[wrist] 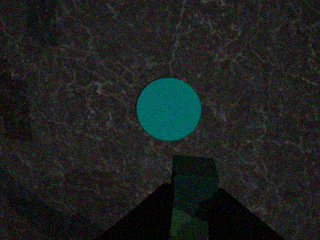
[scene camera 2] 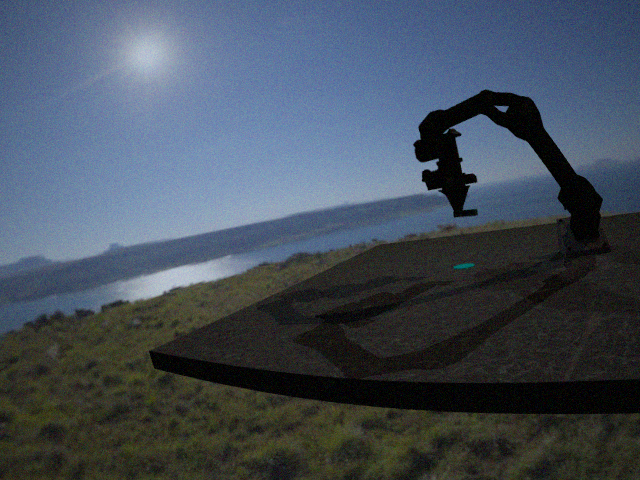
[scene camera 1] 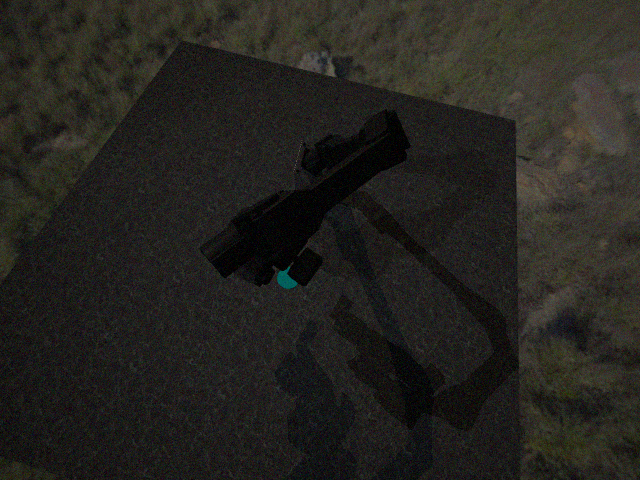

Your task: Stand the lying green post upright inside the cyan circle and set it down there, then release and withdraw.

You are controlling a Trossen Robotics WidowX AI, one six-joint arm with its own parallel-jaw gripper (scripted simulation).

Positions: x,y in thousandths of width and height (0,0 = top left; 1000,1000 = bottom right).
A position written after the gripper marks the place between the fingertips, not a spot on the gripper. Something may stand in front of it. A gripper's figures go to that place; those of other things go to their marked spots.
Scene:
The gripper (wrist: 598,819) is 10 cm from the lens. A cyan circle (wrist: 527,456) is 23 cm from the lens.

